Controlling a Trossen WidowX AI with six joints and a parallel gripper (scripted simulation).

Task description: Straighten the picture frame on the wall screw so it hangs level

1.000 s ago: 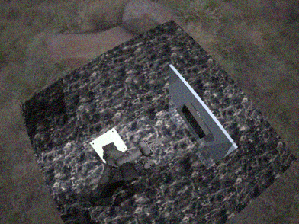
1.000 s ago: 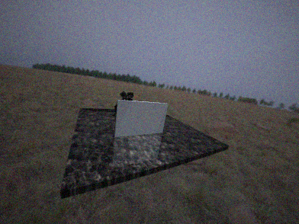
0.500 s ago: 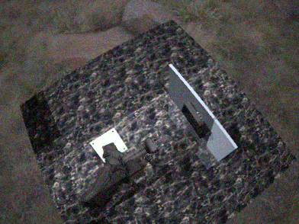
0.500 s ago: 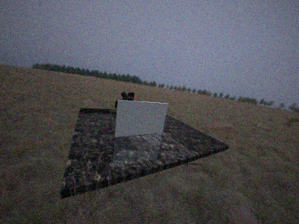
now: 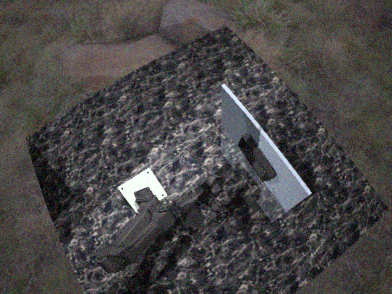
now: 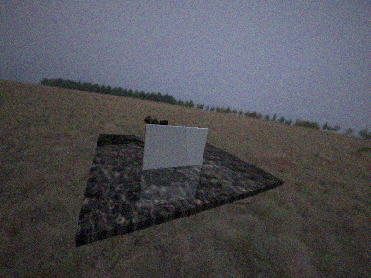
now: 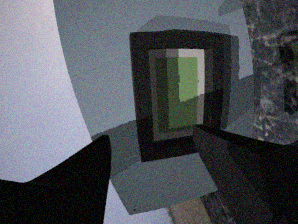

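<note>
Right now my gripper tip is 12 cm short of the picture frame, 5 cm above it and 3 cm to the right of it. From my gripper tip the other things lie so: wall panel (13 cm ahead, 6 cm below, 4 cm to the left).
</note>
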